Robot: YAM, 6 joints.
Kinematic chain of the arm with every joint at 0, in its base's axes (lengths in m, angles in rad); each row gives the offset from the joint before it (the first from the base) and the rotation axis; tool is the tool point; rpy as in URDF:
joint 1: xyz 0 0 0.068 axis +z
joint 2: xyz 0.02 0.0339 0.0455 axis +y
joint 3: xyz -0.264 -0.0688 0 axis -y
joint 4: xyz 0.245 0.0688 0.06 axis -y
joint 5: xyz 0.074 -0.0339 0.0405 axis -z
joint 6: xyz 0.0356 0 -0.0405 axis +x
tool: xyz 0 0 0 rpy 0 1.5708 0
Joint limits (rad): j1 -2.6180..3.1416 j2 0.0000..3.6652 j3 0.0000..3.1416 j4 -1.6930..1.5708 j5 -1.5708..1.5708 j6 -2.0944..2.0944
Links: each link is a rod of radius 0.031 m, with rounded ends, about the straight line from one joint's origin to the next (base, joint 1, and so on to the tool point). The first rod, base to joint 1, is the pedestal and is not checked.
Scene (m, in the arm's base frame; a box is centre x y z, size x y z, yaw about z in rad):
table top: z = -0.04
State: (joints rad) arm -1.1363 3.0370 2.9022 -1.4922 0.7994 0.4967
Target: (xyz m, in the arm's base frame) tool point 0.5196 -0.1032 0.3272
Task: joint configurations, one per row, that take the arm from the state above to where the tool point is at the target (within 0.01 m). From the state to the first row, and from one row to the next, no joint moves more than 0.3 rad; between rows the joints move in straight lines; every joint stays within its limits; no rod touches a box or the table.
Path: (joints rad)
1: -0.8901 2.9495 2.9618 -1.4032 0.7810 0.4967
2: -0.6439 2.8620 3.0214 -1.3142 0.7626 0.4967
3: -0.3977 2.7745 3.0810 -1.2251 0.7443 0.4967
4: -0.1514 2.6871 3.1406 -1.1361 0.7259 0.4967

